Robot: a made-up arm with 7 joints.
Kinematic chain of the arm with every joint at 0, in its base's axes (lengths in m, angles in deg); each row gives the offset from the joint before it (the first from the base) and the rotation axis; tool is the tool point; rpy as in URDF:
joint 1: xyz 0 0 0.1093 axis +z
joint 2: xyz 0 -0.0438 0.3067 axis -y
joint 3: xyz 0 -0.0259 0.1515 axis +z
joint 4: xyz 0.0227 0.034 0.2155 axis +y
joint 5: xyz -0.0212 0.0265 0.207 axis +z
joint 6: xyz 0 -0.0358 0.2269 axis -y
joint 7: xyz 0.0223 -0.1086 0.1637 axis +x
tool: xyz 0 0 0 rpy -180 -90 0
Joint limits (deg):
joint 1: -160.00..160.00
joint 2: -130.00..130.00
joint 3: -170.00..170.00
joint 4: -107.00..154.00
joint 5: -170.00..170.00
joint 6: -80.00..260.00
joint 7: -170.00..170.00
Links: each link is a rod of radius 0.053 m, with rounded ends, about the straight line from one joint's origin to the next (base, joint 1, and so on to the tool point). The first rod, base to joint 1, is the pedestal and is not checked.
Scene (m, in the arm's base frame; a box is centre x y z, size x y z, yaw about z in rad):
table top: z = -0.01
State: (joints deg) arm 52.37 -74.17 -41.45 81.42 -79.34 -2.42 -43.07
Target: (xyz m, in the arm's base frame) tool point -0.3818 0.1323 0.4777
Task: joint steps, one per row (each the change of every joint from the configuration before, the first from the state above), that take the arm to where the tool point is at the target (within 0.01 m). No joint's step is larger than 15 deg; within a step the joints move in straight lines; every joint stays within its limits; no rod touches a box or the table.
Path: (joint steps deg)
1: 1.68 4.19 13.37 4.69 -3.42 2.99 1.18
2: 1.69 4.18 13.37 4.68 -3.43 2.99 1.19
3: 1.68 4.19 13.36 4.69 -3.42 2.99 1.18
4: 1.69 4.18 13.37 4.68 -3.42 2.99 1.19
5: 1.68 4.19 13.37 4.69 -3.43 2.99 1.18
6: 1.68 4.18 13.37 4.69 -3.42 2.98 1.18
7: 1.69 4.19 13.36 4.68 -3.42 2.99 1.19
8: -0.61 -14.17 7.02 11.08 -4.13 6.41 -2.76
9: -0.61 -14.18 7.02 11.08 -4.13 6.41 -2.77
10: -0.61 -14.17 7.01 11.07 -4.13 6.40 -2.76

